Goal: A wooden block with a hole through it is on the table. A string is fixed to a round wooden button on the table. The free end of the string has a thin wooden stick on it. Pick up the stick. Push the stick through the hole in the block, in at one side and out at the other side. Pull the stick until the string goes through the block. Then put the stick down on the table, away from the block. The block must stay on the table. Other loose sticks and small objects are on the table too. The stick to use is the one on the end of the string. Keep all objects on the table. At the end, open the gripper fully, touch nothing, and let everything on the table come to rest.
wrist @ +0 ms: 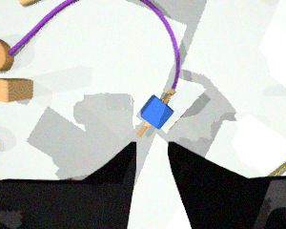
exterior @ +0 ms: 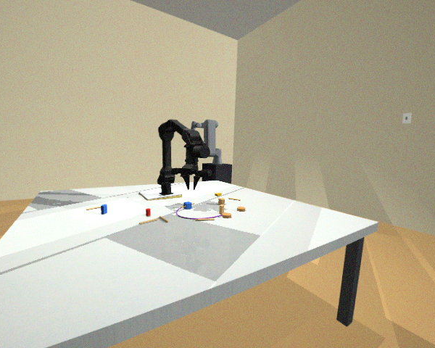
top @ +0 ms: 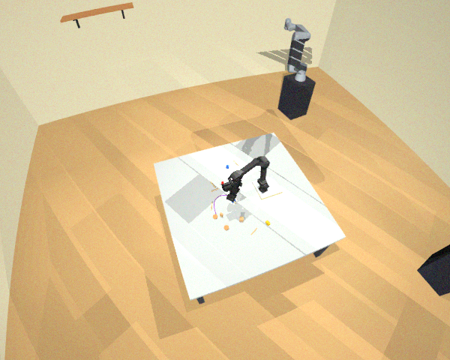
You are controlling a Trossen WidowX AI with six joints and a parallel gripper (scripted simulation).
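My gripper tip is now 80 mm above the blue block and 20 mm to the left of it. Also, from my gripper tip: round wooden button (200 mm ahead, 80 mm below, 50 mm to the left); thin wooden stick (80 mm below, 30 mm to the right); red cylinder (210 mm to the right, 80 mm below, 10 mm behind).
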